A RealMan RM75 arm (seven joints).
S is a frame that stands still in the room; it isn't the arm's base.
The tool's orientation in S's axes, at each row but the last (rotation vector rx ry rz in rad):
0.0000 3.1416 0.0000
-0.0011 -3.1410 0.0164
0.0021 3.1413 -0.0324
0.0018 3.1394 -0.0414
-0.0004 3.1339 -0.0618
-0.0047 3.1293 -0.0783
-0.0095 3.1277 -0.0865
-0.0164 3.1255 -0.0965
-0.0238 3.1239 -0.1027
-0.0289 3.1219 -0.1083
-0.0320 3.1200 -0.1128
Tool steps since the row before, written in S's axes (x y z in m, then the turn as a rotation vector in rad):
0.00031 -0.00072 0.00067 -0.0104 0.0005 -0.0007
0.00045 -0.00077 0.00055 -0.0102 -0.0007 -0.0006
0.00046 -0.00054 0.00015 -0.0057 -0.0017 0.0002
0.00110 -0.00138 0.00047 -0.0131 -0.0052 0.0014
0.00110 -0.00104 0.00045 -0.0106 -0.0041 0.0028
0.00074 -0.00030 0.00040 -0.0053 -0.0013 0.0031
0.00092 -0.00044 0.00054 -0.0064 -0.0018 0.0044
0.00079 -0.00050 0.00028 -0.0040 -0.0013 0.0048
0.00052 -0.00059 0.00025 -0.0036 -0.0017 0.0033
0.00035 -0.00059 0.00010 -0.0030 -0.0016 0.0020
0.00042 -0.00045 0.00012 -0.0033 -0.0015 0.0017
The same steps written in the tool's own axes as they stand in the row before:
-0.00031 -0.00072 -0.00067 0.0104 0.0005 0.0007
-0.00045 -0.00078 -0.00054 0.0102 -0.0007 0.0006
-0.00046 -0.00054 -0.00014 0.0057 -0.0017 -0.0002
-0.00110 -0.00139 -0.00043 0.0131 -0.0053 -0.0013
-0.00110 -0.00106 -0.00040 0.0106 -0.0042 -0.0027
-0.00074 -0.00032 -0.00038 0.0053 -0.0014 -0.0031
-0.00092 -0.00047 -0.00050 0.0064 -0.0020 -0.0044
-0.00079 -0.00052 -0.00024 0.0039 -0.0016 -0.0048
-0.00051 -0.00061 -0.00020 0.0036 -0.0019 -0.0032
-0.00034 -0.00060 -0.00005 0.0030 -0.0017 -0.0019
-0.00041 -0.00047 -0.00008 0.0033 -0.0016 -0.0017

